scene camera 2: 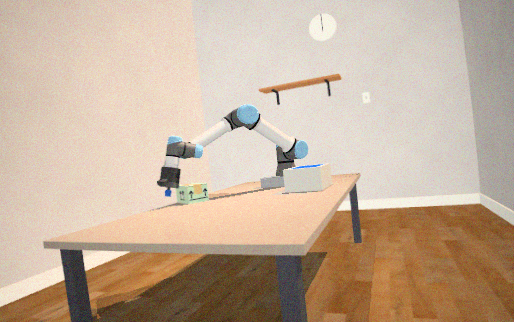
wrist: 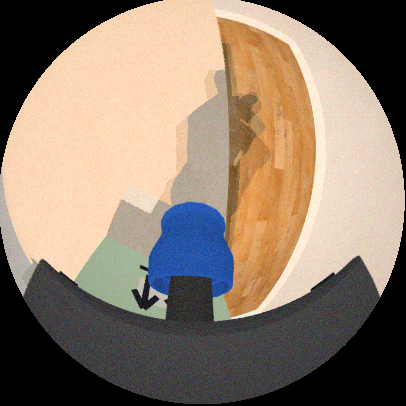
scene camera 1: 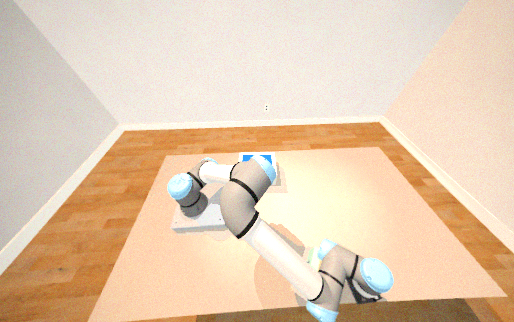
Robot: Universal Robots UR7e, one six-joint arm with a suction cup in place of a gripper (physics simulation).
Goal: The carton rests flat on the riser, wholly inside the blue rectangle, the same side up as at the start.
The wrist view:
my suction cup: 191, 242
carton: 114, 273, on the table
